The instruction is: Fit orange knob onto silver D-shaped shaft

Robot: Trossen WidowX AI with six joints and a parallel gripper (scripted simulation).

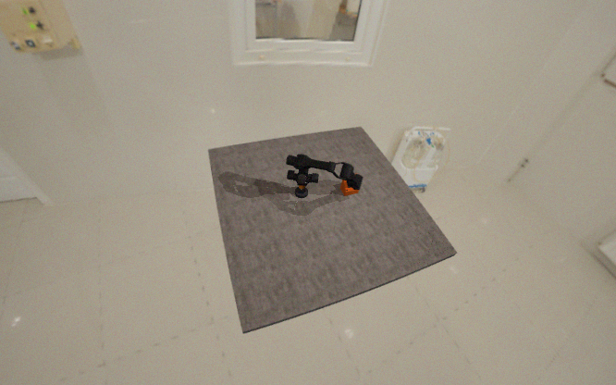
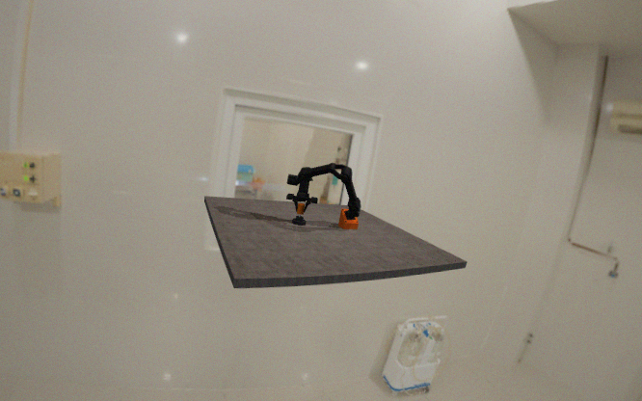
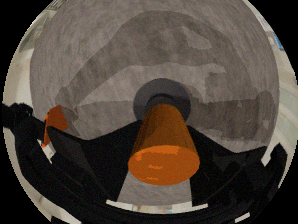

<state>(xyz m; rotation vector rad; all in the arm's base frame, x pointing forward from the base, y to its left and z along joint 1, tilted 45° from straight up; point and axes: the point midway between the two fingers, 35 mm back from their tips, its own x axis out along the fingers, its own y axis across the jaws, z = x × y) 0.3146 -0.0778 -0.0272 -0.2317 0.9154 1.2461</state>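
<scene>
Right now the orange knob is 30 mm above my gripper tip. From my gripper tip the other things lie so: round pedestal: 40 mm below.
</scene>
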